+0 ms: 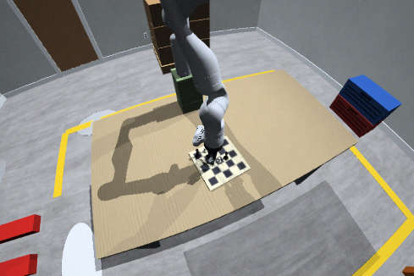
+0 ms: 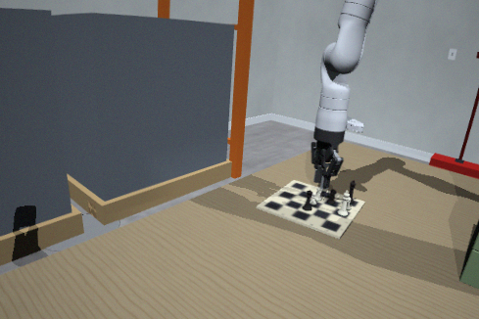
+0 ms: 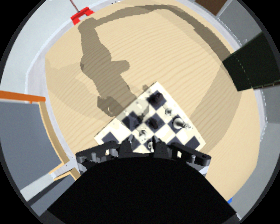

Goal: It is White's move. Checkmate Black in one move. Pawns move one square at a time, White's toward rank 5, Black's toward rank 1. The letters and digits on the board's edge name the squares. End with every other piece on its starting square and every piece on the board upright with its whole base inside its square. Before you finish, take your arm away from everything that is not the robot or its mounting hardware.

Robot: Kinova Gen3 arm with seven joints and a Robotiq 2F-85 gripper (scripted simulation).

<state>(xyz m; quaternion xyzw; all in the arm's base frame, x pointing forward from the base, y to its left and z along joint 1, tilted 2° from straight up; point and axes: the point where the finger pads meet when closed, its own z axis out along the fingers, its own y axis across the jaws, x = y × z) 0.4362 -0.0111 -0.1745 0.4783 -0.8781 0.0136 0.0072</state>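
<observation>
Right now my hand is 6 cm above the chessboard, 4 cm to the right of it and 1 cm past it. Also, from my hand: white chess piece (8 cm behind, 3 cm below, 2 cm to the left); tall black piece (7 cm behind, 5 cm to the right, 3 cm below).
</observation>
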